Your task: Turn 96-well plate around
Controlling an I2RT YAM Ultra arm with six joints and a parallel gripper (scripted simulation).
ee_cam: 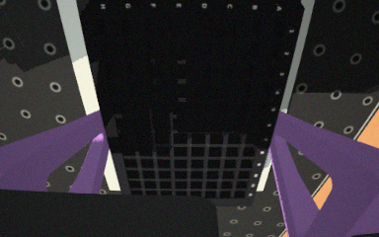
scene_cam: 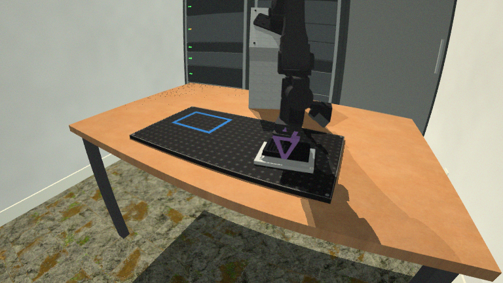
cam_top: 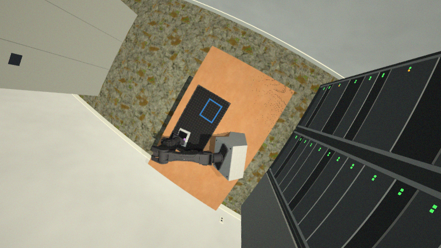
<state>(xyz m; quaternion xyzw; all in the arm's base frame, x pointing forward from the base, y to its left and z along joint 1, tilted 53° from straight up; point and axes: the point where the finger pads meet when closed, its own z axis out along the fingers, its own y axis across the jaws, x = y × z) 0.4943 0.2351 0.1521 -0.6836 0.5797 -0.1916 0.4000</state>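
Now: hand 3 cm above the plate nest N1. The rest, counted from my hand: black 96-well plate (right at my hand); then A1 mark (9 cm to the left, 2 cm below, 2 cm ahead).
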